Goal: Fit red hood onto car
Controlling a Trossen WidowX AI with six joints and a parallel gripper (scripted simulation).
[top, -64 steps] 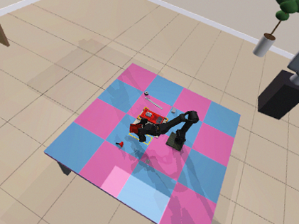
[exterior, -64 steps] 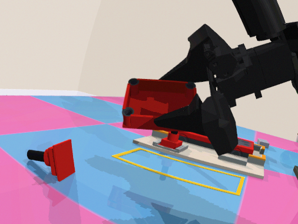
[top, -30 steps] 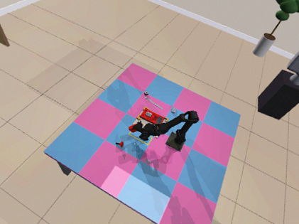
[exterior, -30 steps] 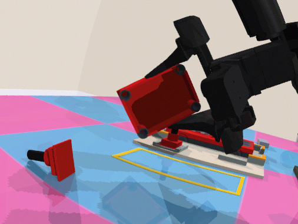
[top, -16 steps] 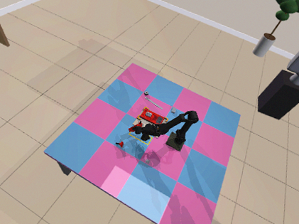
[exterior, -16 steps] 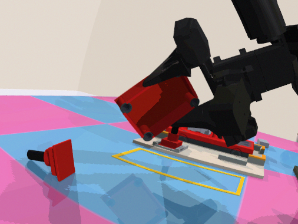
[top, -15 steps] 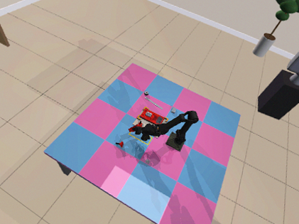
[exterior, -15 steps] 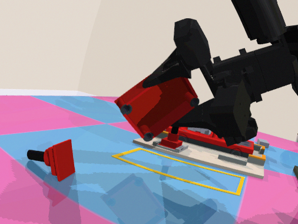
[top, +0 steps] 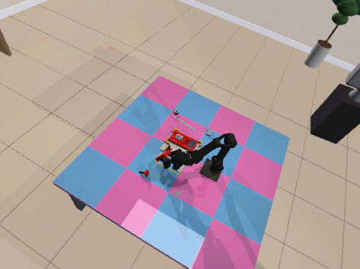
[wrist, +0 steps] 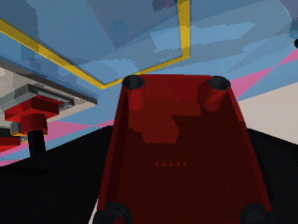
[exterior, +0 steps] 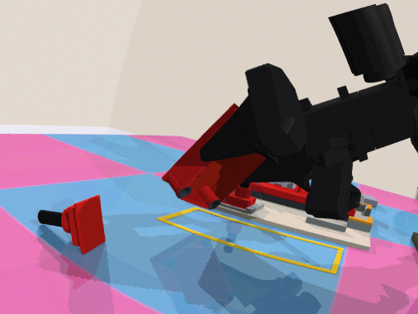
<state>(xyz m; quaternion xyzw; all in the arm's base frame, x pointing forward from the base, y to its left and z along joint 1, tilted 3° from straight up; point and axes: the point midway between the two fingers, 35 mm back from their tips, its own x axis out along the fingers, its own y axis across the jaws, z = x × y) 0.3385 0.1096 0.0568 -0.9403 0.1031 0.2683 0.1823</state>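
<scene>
Right now my gripper tip is 10 mm below the red hood. Round my gripper tip: grey jig (200 mm to the right, 70 mm behind, 50 mm below); then grey engine block (220 mm to the right, 40 mm below, 30 mm behind).
</scene>
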